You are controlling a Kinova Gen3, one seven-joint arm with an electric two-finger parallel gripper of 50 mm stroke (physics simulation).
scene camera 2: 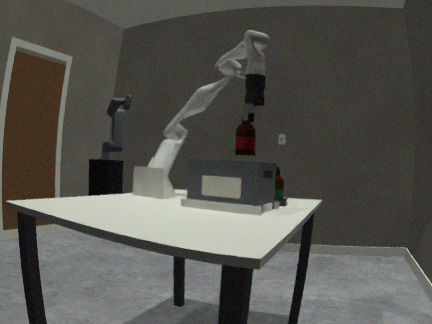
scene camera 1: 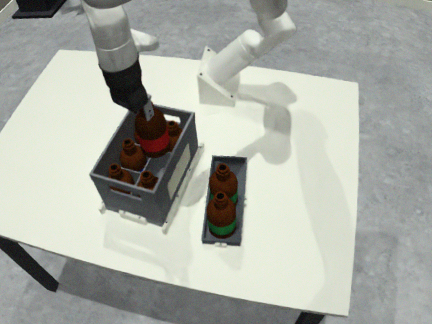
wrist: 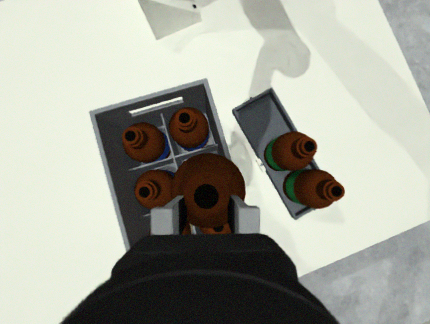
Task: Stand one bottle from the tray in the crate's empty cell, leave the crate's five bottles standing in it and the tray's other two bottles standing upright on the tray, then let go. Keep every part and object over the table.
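Frame: origin at the arm's base, x ahead, y left, z up, level; centimetres.
Where they show: gripper, fingertip midpoint: (scene camera 2: 248, 121) (scene camera 1: 143, 114) (wrist: 207, 208); arm's base at its link origin: (scene camera 2: 155, 177) (scene camera 1: 215, 73).
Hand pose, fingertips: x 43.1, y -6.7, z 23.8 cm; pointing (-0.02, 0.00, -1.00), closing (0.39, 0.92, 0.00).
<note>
Each offset is from my fingertips to the top centre of the thing. "spot": to the spot under its first point. Level surfaces: height alone.
My gripper (scene camera 1: 148, 108) (scene camera 2: 248, 111) (wrist: 207, 208) is shut on the neck of a brown bottle with a red label @(dx -1.1, dy +0.5, dz +2.8 cm) (scene camera 1: 153, 134) (scene camera 2: 245, 142) (wrist: 210, 172). This bottle hangs upright above the rim of the grey crate @(dx -3.8, dy -4.2, dz -15.1 cm) (scene camera 1: 125, 202) (scene camera 2: 255, 182) (wrist: 107, 175). In the wrist view it covers most of the middle cell of the crate's tray-side column. Brown bottles (scene camera 1: 129, 156) (wrist: 145, 142) stand in the crate's other cells; some are partly hidden by the held bottle and gripper. Two green-label bottles @(dx +7.9, dy +18.4, dz -16.7 cm) (scene camera 1: 221, 215) @(dx -0.3, dy +17.4, dz -16.7 cm) (wrist: 292, 151) stand upright on the dark tray @(spot: dx -11.0, dy +19.6, dz -32.1 cm) (scene camera 1: 238, 170) (wrist: 260, 117).
The arm's white base (scene camera 1: 215, 92) (scene camera 2: 149, 182) (wrist: 172, 20) stands on the white table @(dz -32.7 cm) (scene camera 1: 300, 225) (scene camera 2: 150, 225) (wrist: 45, 200), behind the crate and tray in scene camera 1. The crate's walls and thin dividers surround the cells. The tray lies beside the crate with a gap between them.
</note>
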